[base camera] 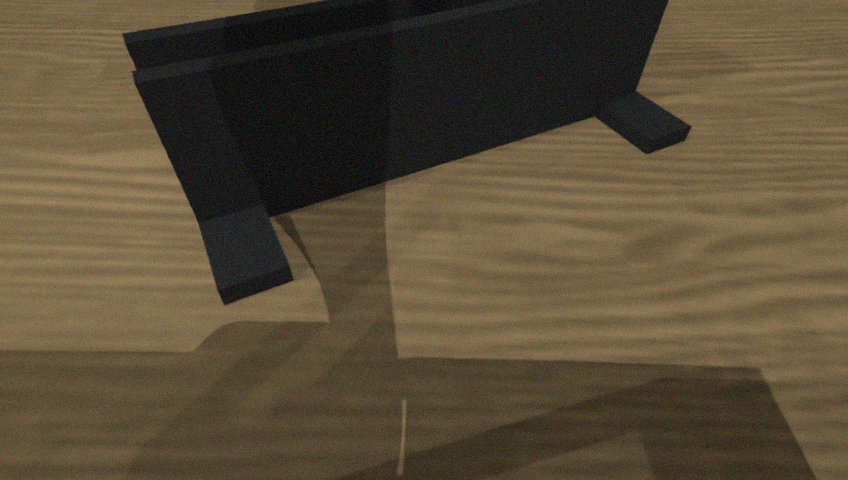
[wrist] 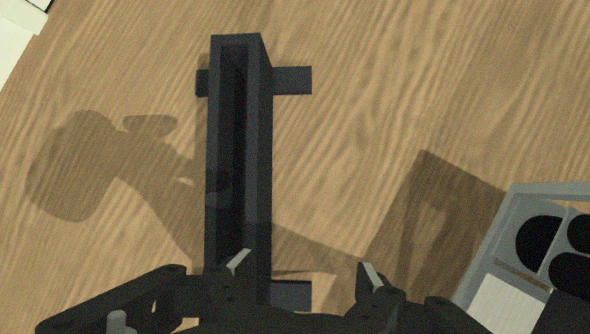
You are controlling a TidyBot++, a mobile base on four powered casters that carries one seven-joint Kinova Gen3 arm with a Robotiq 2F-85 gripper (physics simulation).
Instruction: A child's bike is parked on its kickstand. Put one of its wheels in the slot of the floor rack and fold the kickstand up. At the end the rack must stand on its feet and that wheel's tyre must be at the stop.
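Places are measured from the arm's base along level axes (x left, y back, z up), in millimetres.
Pixels of known places: gripper, fingertip midpoint: (wrist: pixel 304 271).
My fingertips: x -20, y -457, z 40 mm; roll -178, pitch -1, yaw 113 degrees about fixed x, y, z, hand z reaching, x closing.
Ahead of a thing's pixels: the offset from my fingertips to its top centre. "pt": to the spot under its first point. Level surfaces: height alone.
The dark floor rack @[dz -276, dx +18, dy -142 mm] (base camera: pixel 452 89) (wrist: pixel 265 150) stands upright on its feet, its long slot open at the top. In the wrist view the slot runs up the picture, and a crosspiece @[pt dz -277, dx -209, dy -262 mm] (wrist: pixel 236 40) closes its far end. One foot @[dz -416, dx -236, dy -177 mm] (base camera: pixel 645 121) shows at the right of the base view, and another foot @[dz -416, dx +187, dy +51 mm] (base camera: pixel 246 255) at the lower left. My gripper (wrist: pixel 304 271) is open and empty above the rack's near end. Its left finger overlaps the rack in the picture and hides part of it; its right finger is right of the rack. The bike, its wheels and its kickstand do not show in either view.
My grey mobile base (wrist: pixel 482 250) shows at the lower right of the wrist view. A white panel or edge (wrist: pixel 15 55) is at the upper left. Shadows of the arm and base lie across the wooden floor @[dz -437 mm] (base camera: pixel 565 237) (wrist: pixel 350 100) and partly over the rack.
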